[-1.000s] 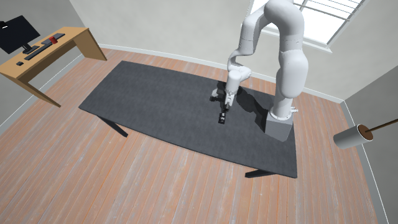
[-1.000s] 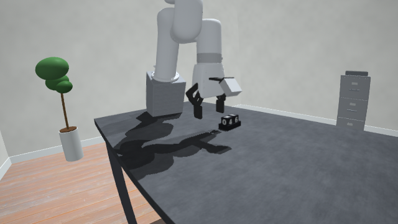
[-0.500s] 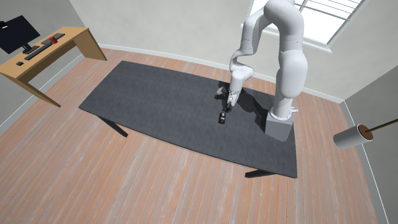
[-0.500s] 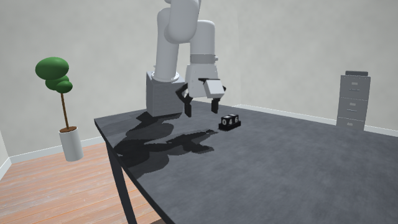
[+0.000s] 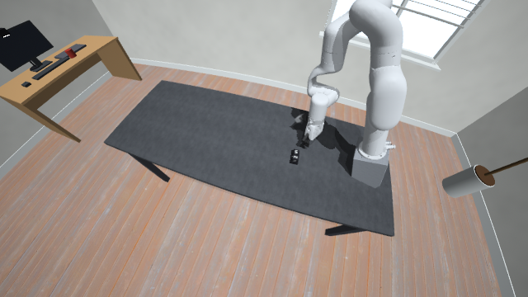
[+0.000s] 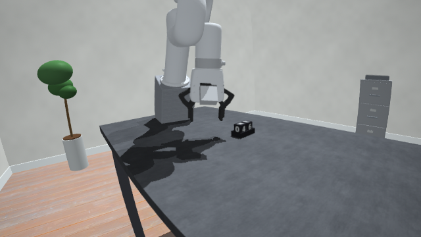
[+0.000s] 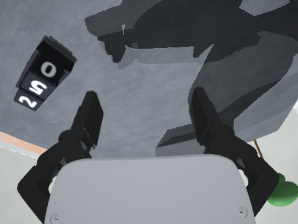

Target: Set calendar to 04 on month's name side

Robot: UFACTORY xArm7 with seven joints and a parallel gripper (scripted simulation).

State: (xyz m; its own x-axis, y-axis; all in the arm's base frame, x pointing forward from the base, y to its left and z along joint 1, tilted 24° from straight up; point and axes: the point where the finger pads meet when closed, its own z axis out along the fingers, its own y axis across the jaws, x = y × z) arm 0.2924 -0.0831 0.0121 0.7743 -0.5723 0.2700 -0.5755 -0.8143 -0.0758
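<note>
Now: the black number cube 8 cm ahead of my hand, 11 cm to the left of it and 4 cm below it. The rest, counted from my hand: black calendar tray: 7 cm ahead, 9 cm to the left, 6 cm below.
</note>
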